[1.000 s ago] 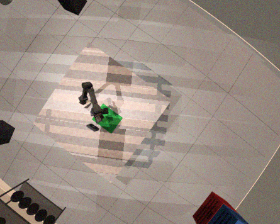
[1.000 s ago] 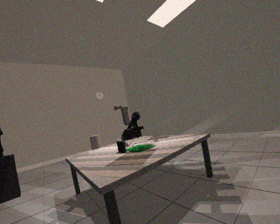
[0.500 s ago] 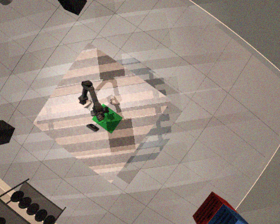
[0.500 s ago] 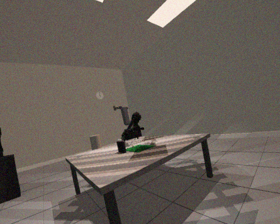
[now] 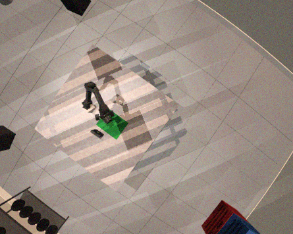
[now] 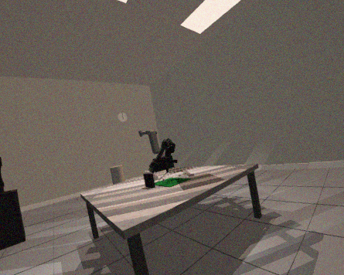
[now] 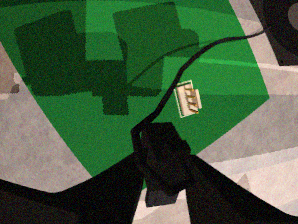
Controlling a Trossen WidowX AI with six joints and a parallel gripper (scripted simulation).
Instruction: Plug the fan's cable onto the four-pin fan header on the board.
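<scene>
The cream four-pin fan header is 2 cm behind my gripper tip, 5 cm to the right of it and 10 cm below it. Also, from my gripper tip: green board 7 cm ahead, 5 cm to the right, 11 cm below; black fan plug 1 cm to the left, 1 cm below; black fan 2 cm behind, 21 cm to the right, 4 cm below.
</scene>
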